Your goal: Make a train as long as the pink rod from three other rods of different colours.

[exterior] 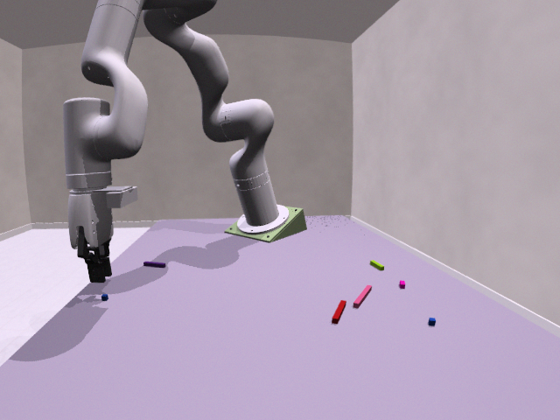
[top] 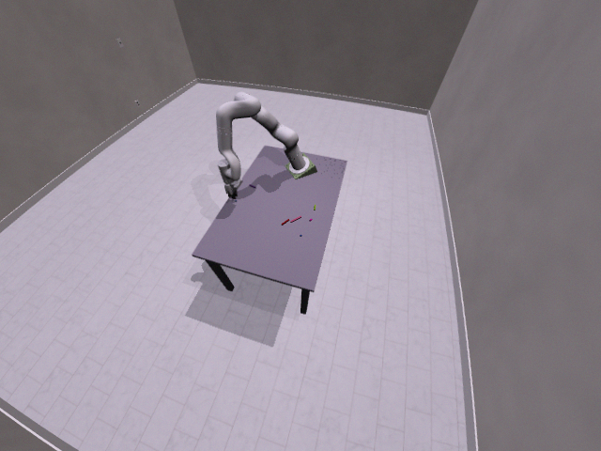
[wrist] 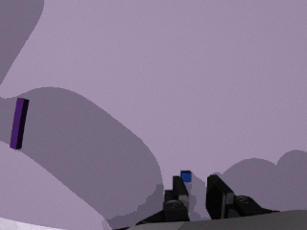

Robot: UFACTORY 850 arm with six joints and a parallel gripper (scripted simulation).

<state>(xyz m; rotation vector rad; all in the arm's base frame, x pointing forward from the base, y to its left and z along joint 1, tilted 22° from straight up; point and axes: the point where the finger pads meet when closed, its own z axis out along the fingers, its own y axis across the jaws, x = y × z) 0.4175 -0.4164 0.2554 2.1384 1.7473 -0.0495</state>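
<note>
Right now my hand is 140 mm short of the magenta rod, 600 mm to the right of it and 60 mm above it. Round my hand: purple rod (180 mm behind, 100 mm to the left, 60 mm below); then pink rod (150 mm ahead, 490 mm to the left, 60 mm below); then red rod (180 mm ahead, 420 mm to the left, 60 mm below).
</note>
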